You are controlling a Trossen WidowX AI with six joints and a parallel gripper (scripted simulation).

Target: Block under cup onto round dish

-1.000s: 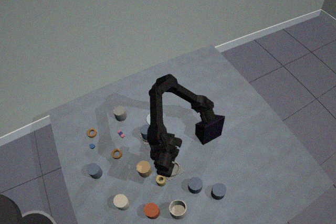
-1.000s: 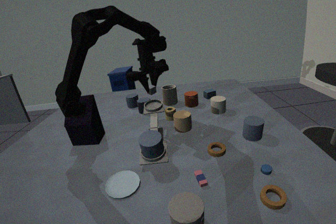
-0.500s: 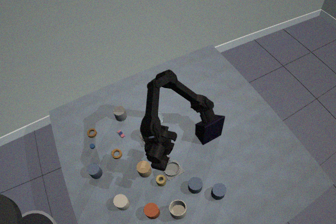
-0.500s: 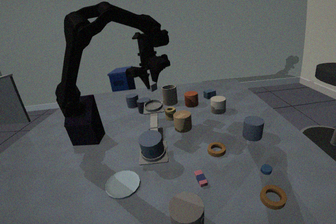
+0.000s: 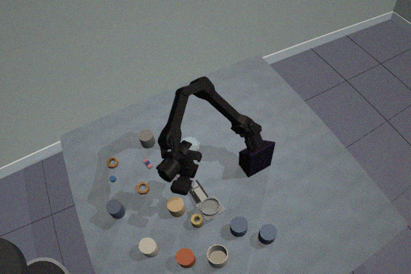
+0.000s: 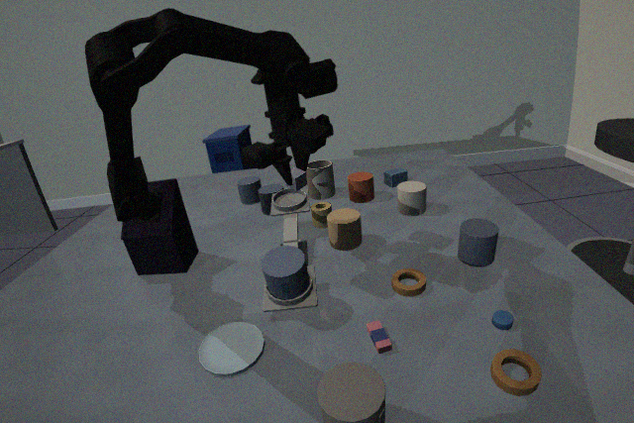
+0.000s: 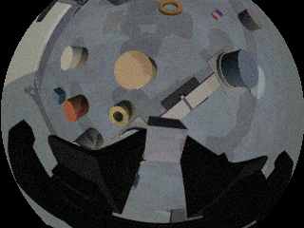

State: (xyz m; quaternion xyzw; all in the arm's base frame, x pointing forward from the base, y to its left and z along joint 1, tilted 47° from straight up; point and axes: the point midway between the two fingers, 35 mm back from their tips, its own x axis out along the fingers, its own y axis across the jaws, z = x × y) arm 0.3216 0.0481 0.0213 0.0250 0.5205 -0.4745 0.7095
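The blue-grey cup lies 18 cm to the right of my gripper tip, 10 cm below it and 2 cm behind it. Also, from my gripper tip: balance: 12 cm below, 3 cm to the right, 3 cm behind; then grey block: 1 cm above; then tan cylinder: 12 cm below, 8 cm ahead, 2 cm to the left.
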